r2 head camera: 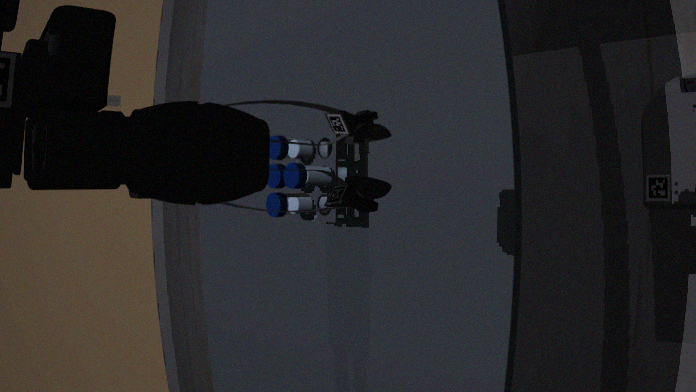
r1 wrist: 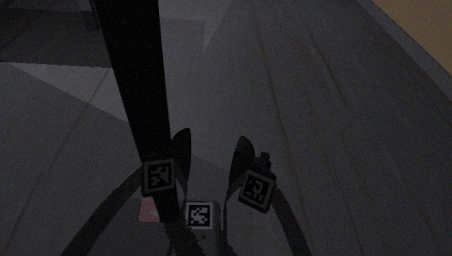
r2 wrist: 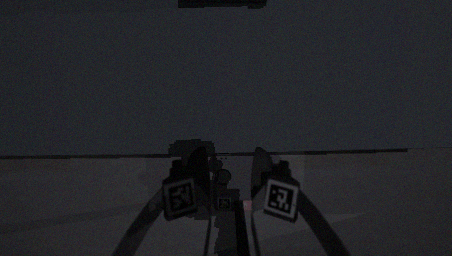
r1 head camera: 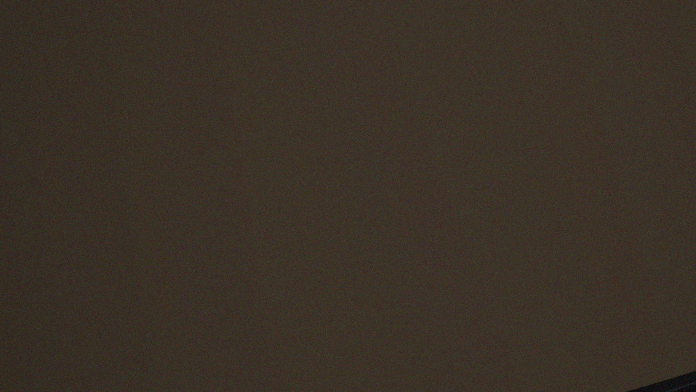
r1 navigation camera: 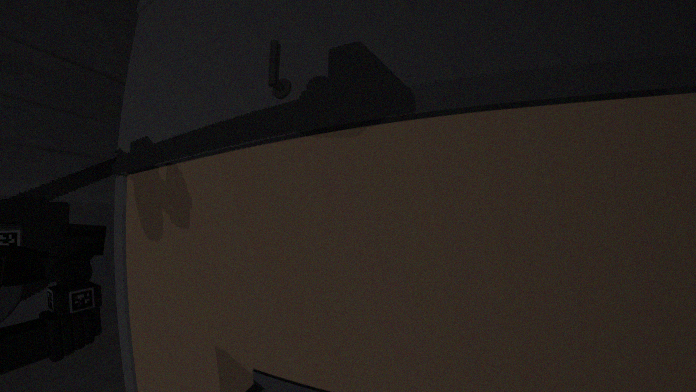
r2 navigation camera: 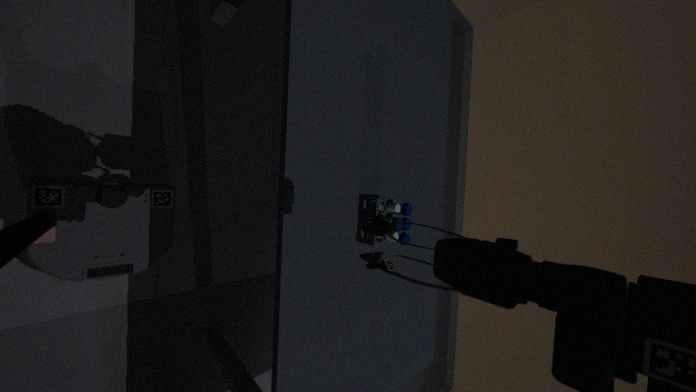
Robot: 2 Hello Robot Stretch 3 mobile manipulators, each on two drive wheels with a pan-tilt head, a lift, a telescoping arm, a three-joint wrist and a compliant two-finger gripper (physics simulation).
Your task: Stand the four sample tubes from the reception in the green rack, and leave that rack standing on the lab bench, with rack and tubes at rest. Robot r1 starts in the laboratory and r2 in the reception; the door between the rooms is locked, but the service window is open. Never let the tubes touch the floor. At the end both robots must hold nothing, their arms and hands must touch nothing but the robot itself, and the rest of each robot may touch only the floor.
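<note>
A dark rack point(r2 head camera: 362, 220) point(r2 navigation camera: 369, 200), its colour hard to make out, stands on the reception counter point(r2 head camera: 425, 300) point(r2 navigation camera: 330, 100). Four sample tubes with blue caps, among them one tube point(r2 head camera: 295, 175) in front of the others, stand upright in it. The r2 gripper point(r2 head camera: 371, 160) point(r2 navigation camera: 375, 242) point(r2 wrist: 230, 155) points down over the counter, open; in the r2 head view it overlaps the rack, and in the r2 wrist view no tube shows between its fingers. The r1 gripper point(r1 wrist: 214, 150) is open and empty above the floor point(r1 wrist: 310, 150). The lab bench does not show.
A door handle point(r1 navigation camera: 274, 65) and a tan wall point(r1 navigation camera: 400, 250) are near r1, with r1's wrist point(r1 navigation camera: 75, 300) at the left. The r2 base point(r2 navigation camera: 115, 235) stands beside the counter's near edge. A tan wall point(r2 navigation camera: 575, 125) is behind the counter. The images are dark.
</note>
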